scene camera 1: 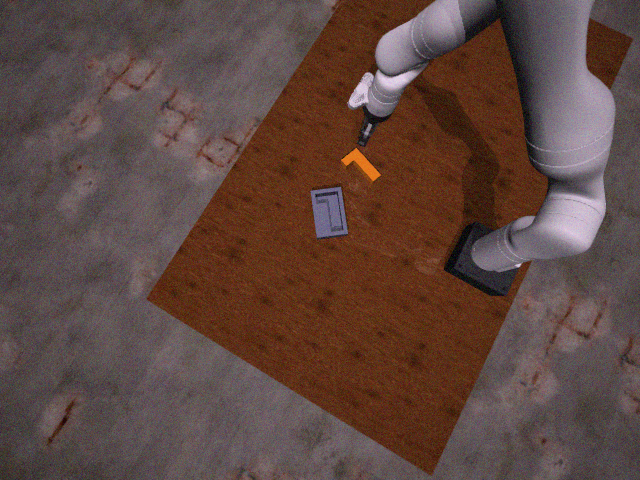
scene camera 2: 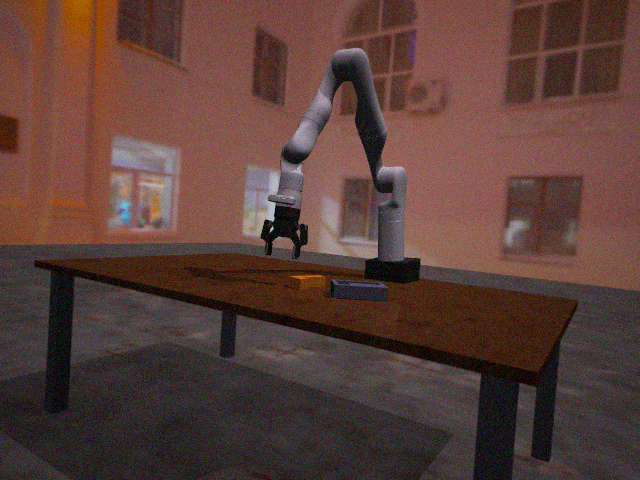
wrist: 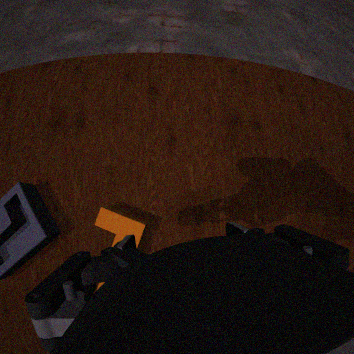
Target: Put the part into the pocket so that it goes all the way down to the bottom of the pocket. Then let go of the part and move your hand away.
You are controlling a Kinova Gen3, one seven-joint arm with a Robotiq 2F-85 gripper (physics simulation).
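Frame: origin at the arm's base, x ahead, y left, z up, level; centimetres.
Seen in the pictures: gripper, between the fingertips: (scene camera 1: 367, 129) (scene camera 2: 281, 257) (wrist: 181, 239); arm's base, origin of its link: (scene camera 1: 488, 253) (scene camera 2: 390, 259).
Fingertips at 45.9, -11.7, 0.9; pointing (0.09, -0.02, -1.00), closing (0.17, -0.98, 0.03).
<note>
Offsets run from my fingertips to a thing's top centre, as dx, dy, dz. Level surfaces: height alone.
The orange L-shaped part {-3.9, +8.4, -5.0} (scene camera 1: 364, 165) (scene camera 2: 308, 281) (wrist: 120, 222) lies flat on the table, beside the block and apart from it. The blue-grey block {-3.6, +25.0, -4.4} (scene camera 1: 321, 219) (scene camera 2: 360, 290) (wrist: 35, 230) lies on the table with its L-shaped pocket facing up; the pocket holds no part. My gripper (scene camera 1: 361, 144) (scene camera 2: 282, 255) (wrist: 181, 239) is open and empty. It hangs above the table, higher than the part and a little to the side of it. In the wrist view the left finger and the gripper body hide some of the part, and the block is cut off at the left edge.
The brown table {dz -8.0} (scene camera 1: 289, 310) (scene camera 2: 465, 330) (wrist: 170, 100) carries the part and the block. The arm's black base (scene camera 1: 467, 258) (scene camera 2: 392, 270) stands on it, to the right of the block in the first scene view. The arm's shadow falls across the table.
</note>
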